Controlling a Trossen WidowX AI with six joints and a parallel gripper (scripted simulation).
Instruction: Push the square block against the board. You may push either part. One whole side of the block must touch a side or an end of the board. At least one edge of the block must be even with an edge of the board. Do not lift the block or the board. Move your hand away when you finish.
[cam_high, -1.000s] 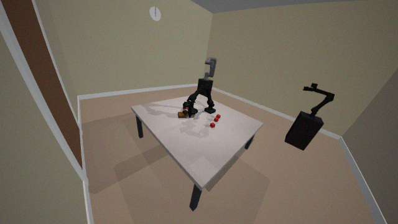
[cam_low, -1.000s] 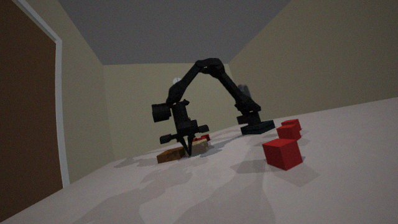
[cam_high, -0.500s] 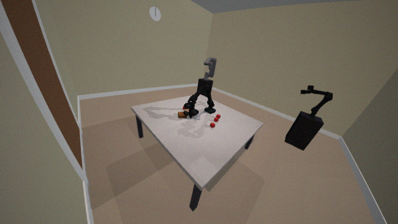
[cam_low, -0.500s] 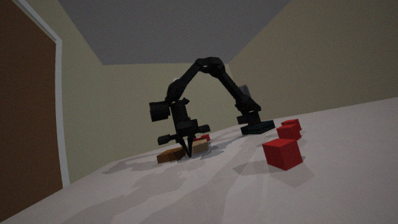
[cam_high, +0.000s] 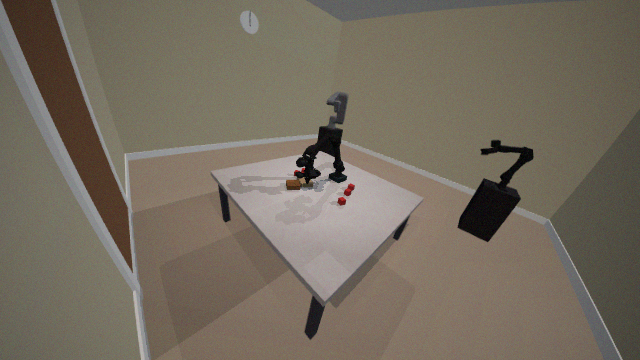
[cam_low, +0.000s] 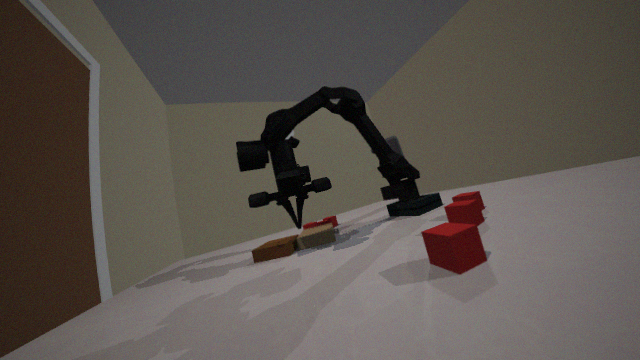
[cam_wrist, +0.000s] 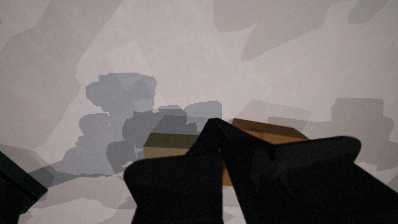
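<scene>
Right now the square block is 40 mm ahead of my gripper tip, 110 mm to the right of it and 40 mm below it. Round my gripper tip: board: 80 mm behind, 100 mm to the right, 40 mm below.
</scene>
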